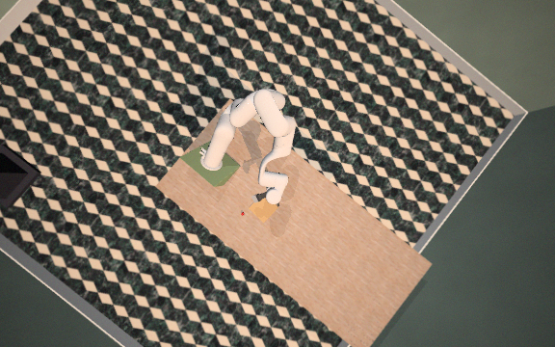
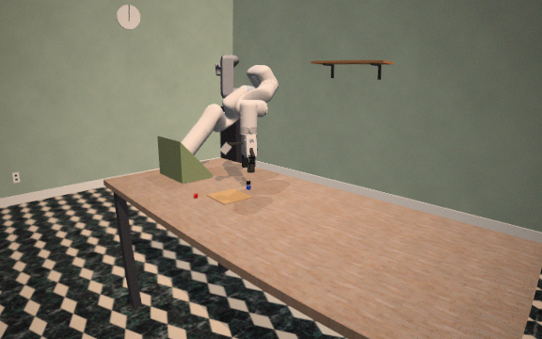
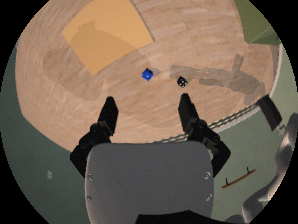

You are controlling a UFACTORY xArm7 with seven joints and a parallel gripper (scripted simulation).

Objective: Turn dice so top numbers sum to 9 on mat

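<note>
The blue die is 90 mm below my hand. Round my hand: black die 60 mm behind, 50 mm to the left, 90 mm below; then tan mat 20 mm ahead, 120 mm to the right, 100 mm below; then red die 60 mm behind, 240 mm to the right, 90 mm below.
</note>
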